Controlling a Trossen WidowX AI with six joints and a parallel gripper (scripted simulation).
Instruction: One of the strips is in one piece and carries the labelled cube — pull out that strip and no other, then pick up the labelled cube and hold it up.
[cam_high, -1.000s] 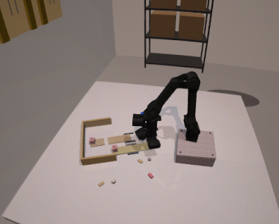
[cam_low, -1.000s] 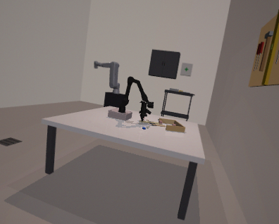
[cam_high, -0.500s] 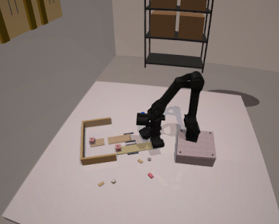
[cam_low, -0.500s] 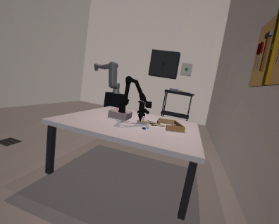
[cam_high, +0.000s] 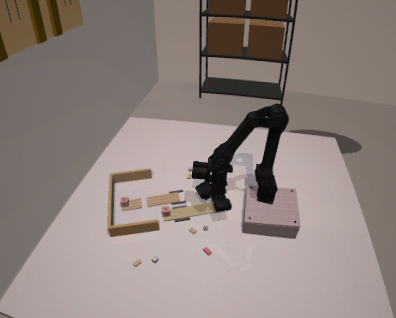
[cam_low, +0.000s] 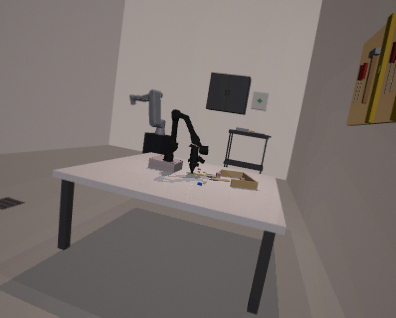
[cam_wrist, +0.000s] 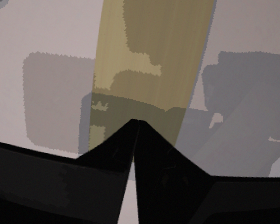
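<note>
Right now my gripper tip is 120 mm to the right of the grey disc. The rest, counted from my gripper tip: red block (220 mm to the left, 50 mm behind); blue disc (230 mm to the right, 180 mm ahead).
</note>
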